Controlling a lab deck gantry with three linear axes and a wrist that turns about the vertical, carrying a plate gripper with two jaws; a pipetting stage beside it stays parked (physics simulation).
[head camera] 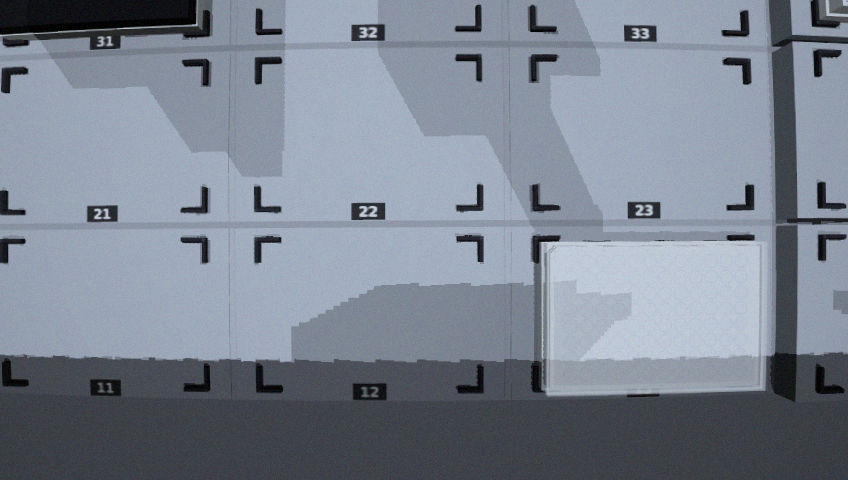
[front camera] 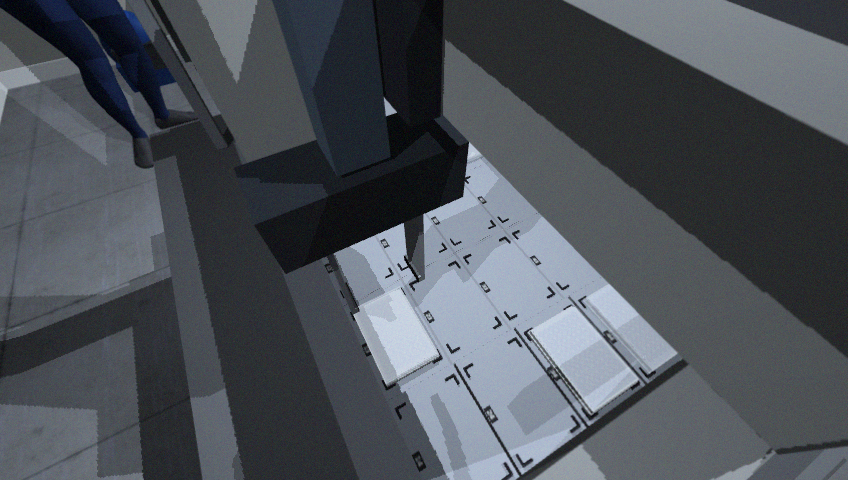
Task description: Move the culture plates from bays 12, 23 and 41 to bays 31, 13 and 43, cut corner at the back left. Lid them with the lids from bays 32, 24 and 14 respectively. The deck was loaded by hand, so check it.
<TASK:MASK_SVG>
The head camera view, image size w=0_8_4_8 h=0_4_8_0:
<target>thin pale lid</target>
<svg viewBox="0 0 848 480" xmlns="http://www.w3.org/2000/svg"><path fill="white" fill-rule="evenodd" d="M543 243L543 392L546 396L766 391L768 242Z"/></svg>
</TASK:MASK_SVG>
